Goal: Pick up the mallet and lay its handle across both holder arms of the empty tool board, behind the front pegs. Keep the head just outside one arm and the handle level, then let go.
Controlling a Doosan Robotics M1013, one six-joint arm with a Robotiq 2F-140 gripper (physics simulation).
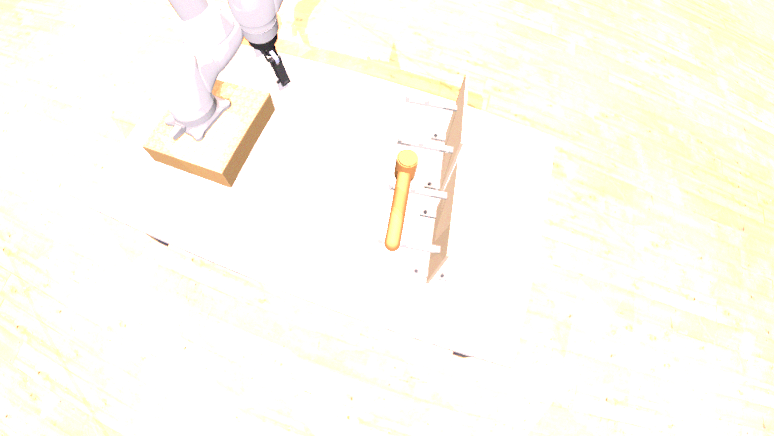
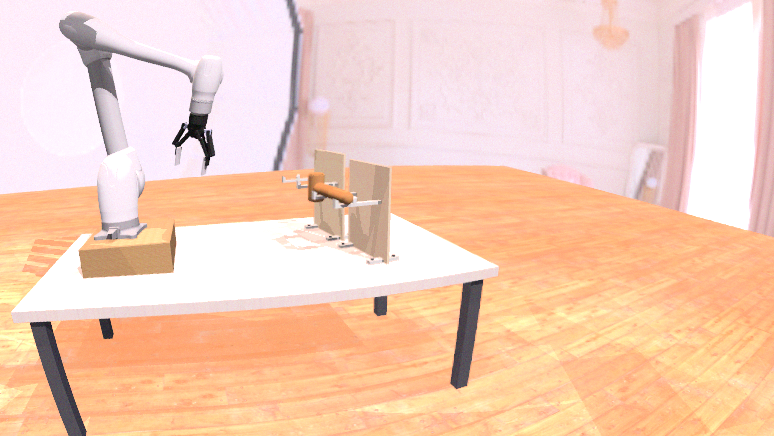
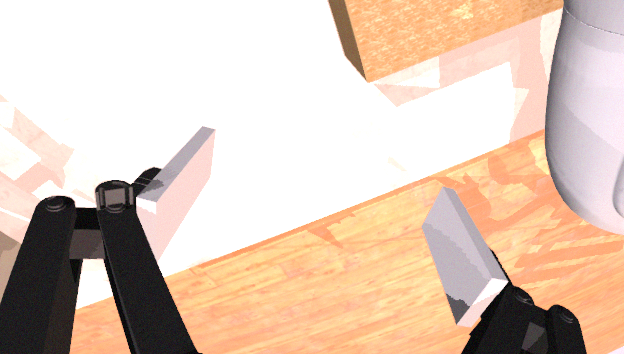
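Observation:
The orange-brown mallet [image 1: 398, 208] [image 2: 334, 192] lies with its handle across the two pale holder arms of the near tool board [image 1: 445, 213] [image 2: 372, 208]. Its head is just outside the arm nearer the far board, and the handle looks about level. The far tool board [image 1: 456, 127] [image 2: 328, 186] stands beside it with two bare holder arms. Whether the handle touches the front pegs is too small to tell. My gripper [image 1: 283, 83] [image 2: 191, 161] [image 3: 325, 181] is open and empty, high above the table's far side near the robot base, well away from the mallet.
The wooden base block [image 1: 251, 138] [image 2: 127, 254] [image 3: 450, 30] carries the arm at the left end of the white table [image 1: 324, 216] [image 2: 243, 270]. Both boards stand upright on small feet toward the other end. The wooden floor [image 3: 280, 280] shows past the table edge below the gripper.

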